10 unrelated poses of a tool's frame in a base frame.
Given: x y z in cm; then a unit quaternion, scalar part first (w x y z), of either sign.
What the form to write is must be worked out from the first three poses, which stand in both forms.
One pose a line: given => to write
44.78 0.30 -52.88 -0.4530 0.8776 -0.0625 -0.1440 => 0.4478 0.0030 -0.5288 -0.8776 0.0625 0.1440 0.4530
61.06 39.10 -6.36 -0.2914 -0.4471 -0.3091 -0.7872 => 0.6106 0.3910 -0.0636 0.4471 0.3091 0.7872 0.2914
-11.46 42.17 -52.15 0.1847 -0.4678 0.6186 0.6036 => -0.1146 0.4217 -0.5215 -0.4678 0.6186 0.6036 0.1847
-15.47 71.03 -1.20 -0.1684 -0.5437 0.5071 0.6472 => -0.1547 0.7103 -0.0120 0.5437 -0.5071 -0.6472 0.1684
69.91 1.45 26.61 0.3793 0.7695 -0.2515 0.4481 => 0.6991 0.0145 0.2661 0.7695 -0.2515 0.4481 0.3793
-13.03 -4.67 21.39 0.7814 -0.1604 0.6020 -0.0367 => -0.1303 -0.0467 0.2139 -0.1604 0.6020 -0.0367 0.7814
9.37 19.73 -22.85 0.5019 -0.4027 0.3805 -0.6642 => 0.0937 0.1973 -0.2285 -0.4027 0.3805 -0.6642 0.5019
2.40 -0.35 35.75 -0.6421 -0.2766 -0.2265 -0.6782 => 0.0240 -0.0035 0.3575 0.2766 0.2265 0.6782 0.6421
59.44 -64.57 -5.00 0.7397 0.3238 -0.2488 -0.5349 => 0.5944 -0.6457 -0.0500 0.3238 -0.2488 -0.5349 0.7397
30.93 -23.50 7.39 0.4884 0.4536 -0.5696 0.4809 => 0.3093 -0.2350 0.0739 0.4536 -0.5696 0.4809 0.4884
